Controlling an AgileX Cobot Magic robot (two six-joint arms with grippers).
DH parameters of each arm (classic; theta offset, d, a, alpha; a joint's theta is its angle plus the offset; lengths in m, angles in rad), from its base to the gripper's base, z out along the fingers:
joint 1: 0 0.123 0 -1.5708
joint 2: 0.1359 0 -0.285 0
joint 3: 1.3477 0 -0.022 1.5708
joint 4: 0 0.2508 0 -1.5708
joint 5: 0 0 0.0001 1.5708
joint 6: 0 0.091 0 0
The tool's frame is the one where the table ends.
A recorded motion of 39 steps. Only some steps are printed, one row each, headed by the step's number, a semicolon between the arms.
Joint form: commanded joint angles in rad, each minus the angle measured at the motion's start. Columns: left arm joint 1, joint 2, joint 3, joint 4, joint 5, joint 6; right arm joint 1, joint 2, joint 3, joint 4, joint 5, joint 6.
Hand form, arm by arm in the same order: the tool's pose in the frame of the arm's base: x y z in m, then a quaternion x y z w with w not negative. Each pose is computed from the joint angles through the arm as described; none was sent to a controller.
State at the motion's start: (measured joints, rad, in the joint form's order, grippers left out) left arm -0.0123 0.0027 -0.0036 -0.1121 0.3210 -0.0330; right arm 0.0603 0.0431 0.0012 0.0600 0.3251 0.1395
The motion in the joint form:
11: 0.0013 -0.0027 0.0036 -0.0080 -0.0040 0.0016; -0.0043 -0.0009 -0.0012 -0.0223 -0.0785 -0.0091
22: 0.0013 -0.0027 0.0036 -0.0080 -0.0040 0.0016; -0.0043 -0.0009 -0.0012 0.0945 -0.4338 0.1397
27: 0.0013 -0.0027 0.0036 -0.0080 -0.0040 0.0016; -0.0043 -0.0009 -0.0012 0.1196 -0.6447 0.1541
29: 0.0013 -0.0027 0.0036 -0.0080 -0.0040 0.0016; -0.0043 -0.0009 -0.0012 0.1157 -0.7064 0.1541
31: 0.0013 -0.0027 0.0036 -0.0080 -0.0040 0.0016; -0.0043 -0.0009 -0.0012 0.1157 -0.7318 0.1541
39: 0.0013 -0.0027 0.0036 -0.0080 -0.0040 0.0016; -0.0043 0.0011 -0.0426 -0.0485 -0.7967 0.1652
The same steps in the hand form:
11: 0.0541 -0.0040 0.1847 -0.04103 0.78172 -0.06323 0.61905; 0.0581 0.0041 0.1884 0.04005 0.77358 0.07389 0.62810
22: 0.0541 -0.0040 0.1847 -0.04103 0.78172 -0.06323 0.61905; 0.0590 0.0018 0.2205 0.12818 0.63849 0.17835 0.73763
27: 0.0541 -0.0040 0.1847 -0.04103 0.78172 -0.06323 0.61905; 0.0543 -0.0021 0.2386 0.13795 0.55246 0.19596 0.79835
29: 0.0541 -0.0040 0.1847 -0.04103 0.78172 -0.06323 0.61905; 0.0522 -0.0030 0.2438 0.13498 0.52715 0.19565 0.81585
31: 0.0541 -0.0040 0.1847 -0.04103 0.78172 -0.06323 0.61905; 0.0513 -0.0034 0.2458 0.13435 0.51648 0.19593 0.82269
39: 0.0541 -0.0040 0.1847 -0.04103 0.78172 -0.06323 0.61905; 0.0450 0.0020 0.2651 0.06500 0.48155 0.15993 0.85925

